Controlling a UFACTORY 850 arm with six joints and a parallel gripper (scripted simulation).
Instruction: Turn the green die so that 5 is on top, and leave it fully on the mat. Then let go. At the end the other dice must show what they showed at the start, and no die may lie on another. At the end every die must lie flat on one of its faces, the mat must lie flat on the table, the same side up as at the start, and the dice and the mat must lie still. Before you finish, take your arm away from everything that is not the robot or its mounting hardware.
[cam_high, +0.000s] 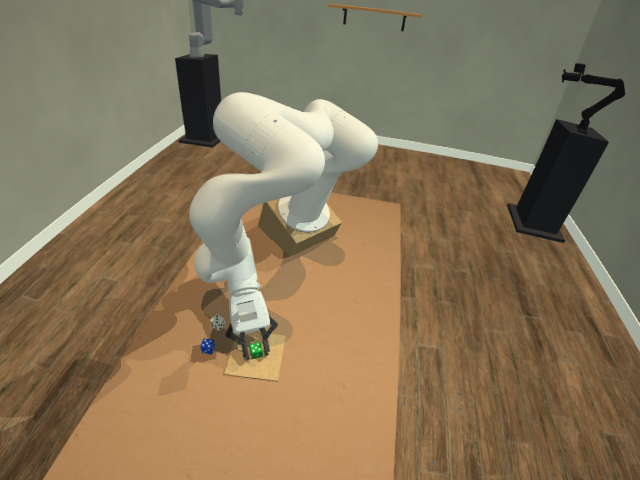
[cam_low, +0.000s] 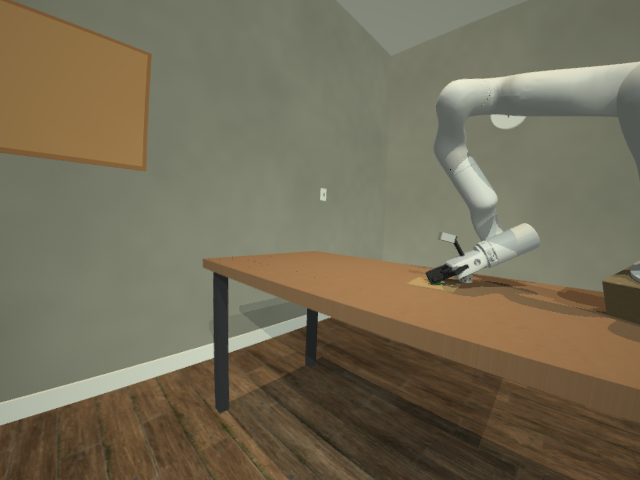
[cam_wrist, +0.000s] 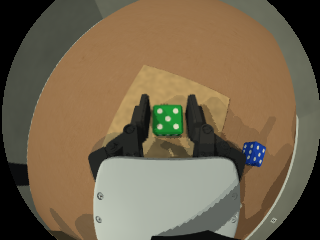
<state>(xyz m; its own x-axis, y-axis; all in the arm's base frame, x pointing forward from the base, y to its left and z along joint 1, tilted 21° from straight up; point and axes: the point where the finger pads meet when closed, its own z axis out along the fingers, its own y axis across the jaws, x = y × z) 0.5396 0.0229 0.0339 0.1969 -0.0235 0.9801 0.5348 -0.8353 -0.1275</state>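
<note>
My gripper is now 10 mm above the green die. Also, from my hand: blue die (130 mm to the right, 20 mm ahead, 10 mm below); tan mat (30 mm below); white die (140 mm to the right, 60 mm behind, 10 mm below).
</note>
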